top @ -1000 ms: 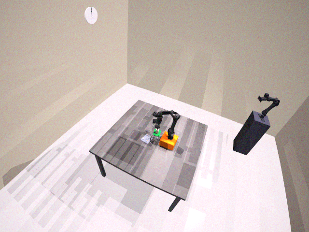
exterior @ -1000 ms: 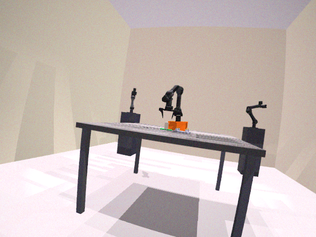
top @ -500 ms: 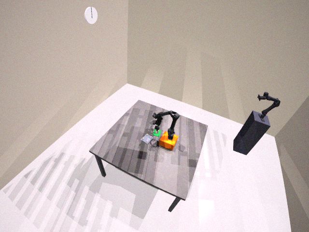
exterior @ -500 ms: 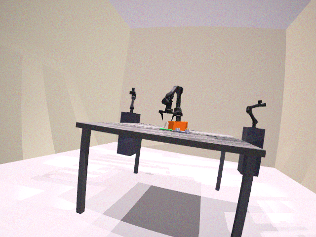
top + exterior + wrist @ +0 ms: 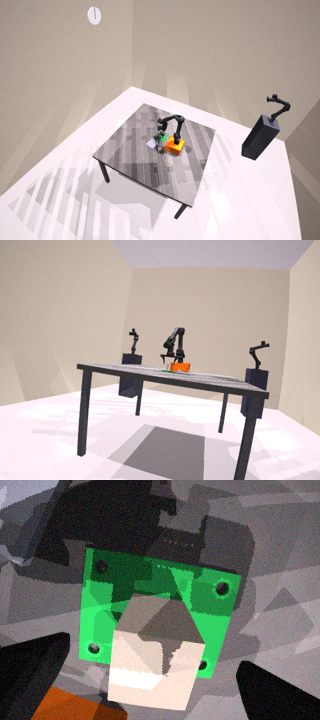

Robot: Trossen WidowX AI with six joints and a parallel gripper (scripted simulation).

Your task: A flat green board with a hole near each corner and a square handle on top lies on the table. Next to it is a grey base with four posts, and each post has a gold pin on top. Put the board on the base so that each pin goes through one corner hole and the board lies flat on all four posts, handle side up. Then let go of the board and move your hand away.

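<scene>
Right now my gripper tip is 4 cm above the green board. The rest, counted from my gripper tip: grey base (17 cm to the left, 7 cm ahead, 6 cm below).
</scene>
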